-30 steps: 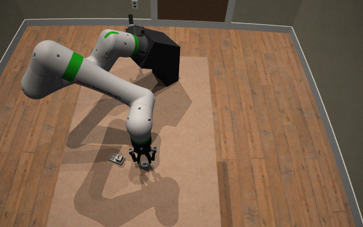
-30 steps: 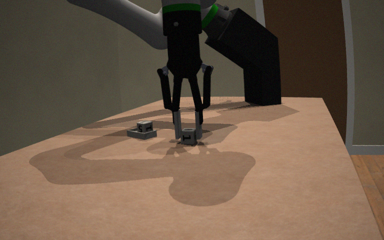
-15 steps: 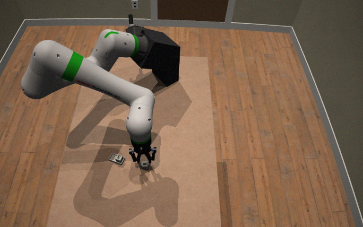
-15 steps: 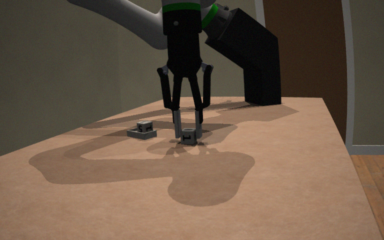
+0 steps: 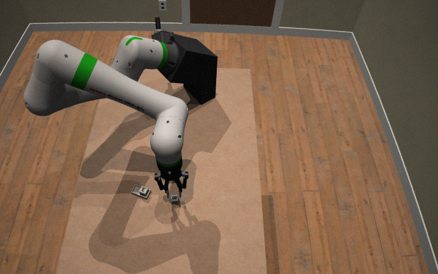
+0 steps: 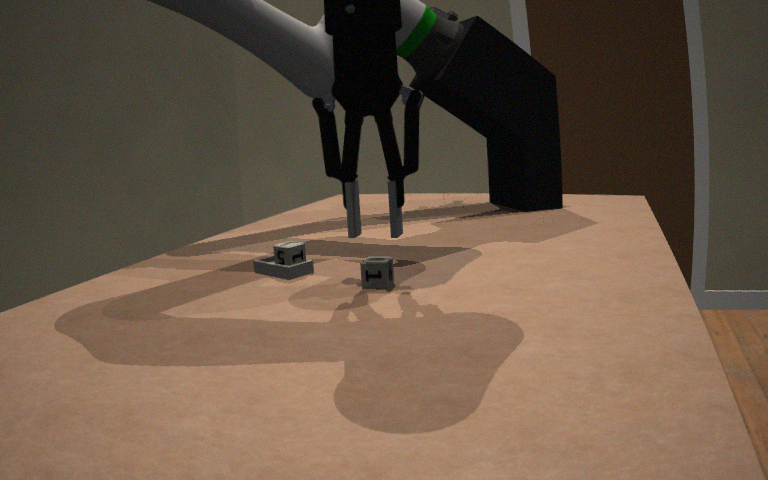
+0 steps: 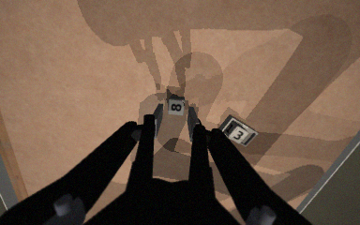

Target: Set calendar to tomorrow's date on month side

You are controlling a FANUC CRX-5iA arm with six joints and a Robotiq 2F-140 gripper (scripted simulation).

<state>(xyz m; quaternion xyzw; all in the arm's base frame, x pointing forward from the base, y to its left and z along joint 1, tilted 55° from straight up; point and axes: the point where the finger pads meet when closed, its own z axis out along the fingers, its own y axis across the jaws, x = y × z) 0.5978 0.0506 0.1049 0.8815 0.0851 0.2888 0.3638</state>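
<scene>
The grey number cube is 8 cm below my hand. From my hand the other things lie so: grey calendar tray 6 cm behind, 15 cm to the right, 8 cm below.
</scene>
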